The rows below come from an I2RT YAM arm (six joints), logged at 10 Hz.
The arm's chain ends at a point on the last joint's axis. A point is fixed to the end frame.
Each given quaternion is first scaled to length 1.
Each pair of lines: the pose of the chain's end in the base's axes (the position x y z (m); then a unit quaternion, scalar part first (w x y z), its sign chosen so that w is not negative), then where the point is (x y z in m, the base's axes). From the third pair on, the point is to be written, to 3 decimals.
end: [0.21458 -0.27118 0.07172 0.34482 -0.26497 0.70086 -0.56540]
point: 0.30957 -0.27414 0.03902
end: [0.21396 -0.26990 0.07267 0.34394 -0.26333 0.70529 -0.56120]
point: 0.30879 -0.27274 0.03949
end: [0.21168 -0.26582 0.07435 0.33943 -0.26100 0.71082 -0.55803]
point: 0.306 -0.269 0.040
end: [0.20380 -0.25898 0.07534 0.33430 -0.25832 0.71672 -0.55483]
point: 0.298 -0.263 0.040
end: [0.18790 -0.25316 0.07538 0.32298 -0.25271 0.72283 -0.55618]
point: 0.281 -0.259 0.039
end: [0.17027 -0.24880 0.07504 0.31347 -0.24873 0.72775 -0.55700]
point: 0.263 -0.257 0.038
